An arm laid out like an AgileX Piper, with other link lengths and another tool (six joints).
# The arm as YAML. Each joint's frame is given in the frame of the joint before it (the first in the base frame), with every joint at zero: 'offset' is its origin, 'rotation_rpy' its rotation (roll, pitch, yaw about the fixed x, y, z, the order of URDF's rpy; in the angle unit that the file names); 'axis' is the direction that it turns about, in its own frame. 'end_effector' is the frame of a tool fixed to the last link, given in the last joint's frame.
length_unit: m
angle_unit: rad
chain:
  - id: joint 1
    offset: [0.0, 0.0, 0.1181]
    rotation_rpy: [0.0, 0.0, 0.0]
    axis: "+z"
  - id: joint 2
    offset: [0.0, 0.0, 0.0]
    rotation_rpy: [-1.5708, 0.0, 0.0]
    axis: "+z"
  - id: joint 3
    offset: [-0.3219, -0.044, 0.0]
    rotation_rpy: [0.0, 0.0, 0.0]
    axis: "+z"
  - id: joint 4
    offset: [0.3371, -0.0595, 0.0]
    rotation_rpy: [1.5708, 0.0, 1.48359]
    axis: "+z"
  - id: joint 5
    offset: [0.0, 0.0, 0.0]
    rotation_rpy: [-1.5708, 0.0, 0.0]
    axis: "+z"
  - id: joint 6
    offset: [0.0, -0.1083, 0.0]
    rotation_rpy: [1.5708, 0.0, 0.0]
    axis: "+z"
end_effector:
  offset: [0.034, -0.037, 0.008]
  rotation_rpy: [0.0, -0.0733, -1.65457]
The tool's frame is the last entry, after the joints.
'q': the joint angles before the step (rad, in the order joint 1, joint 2, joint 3, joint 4, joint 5, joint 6). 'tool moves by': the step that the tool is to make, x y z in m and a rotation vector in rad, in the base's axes. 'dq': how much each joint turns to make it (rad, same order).
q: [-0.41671 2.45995 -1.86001 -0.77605 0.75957 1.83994]
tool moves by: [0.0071 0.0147 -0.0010 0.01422 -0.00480 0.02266]
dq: [0.02430 0.00069 0.00003 0.01868 -0.00377 -0.00667]
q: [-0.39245 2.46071 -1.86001 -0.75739 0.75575 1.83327]
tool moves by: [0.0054 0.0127 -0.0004 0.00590 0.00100 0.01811]
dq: [0.02212 0.00025 0.00012 0.00765 0.00268 -0.00169]
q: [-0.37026 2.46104 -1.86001 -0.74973 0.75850 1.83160]
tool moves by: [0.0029 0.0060 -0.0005 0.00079 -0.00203 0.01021]
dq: [0.01083 0.00070 0.00015 -0.00006 -0.00192 0.00225]
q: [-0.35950 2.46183 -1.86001 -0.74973 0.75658 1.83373]
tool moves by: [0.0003 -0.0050 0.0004 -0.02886 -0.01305 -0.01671]
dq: [-0.00293 0.00094 0.00029 -0.04767 -0.00082 0.04807]
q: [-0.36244 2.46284 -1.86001 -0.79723 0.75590 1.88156]
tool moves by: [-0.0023 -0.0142 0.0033 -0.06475 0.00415 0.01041]
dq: [-0.01162 0.00008 -0.00148 -0.08706 -0.00359 0.03065]
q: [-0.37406 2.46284 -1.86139 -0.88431 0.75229 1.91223]
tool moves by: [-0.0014 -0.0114 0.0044 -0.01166 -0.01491 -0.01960]
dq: [-0.01729 0.00003 -0.01254 -0.01125 -0.00002 0.01067]
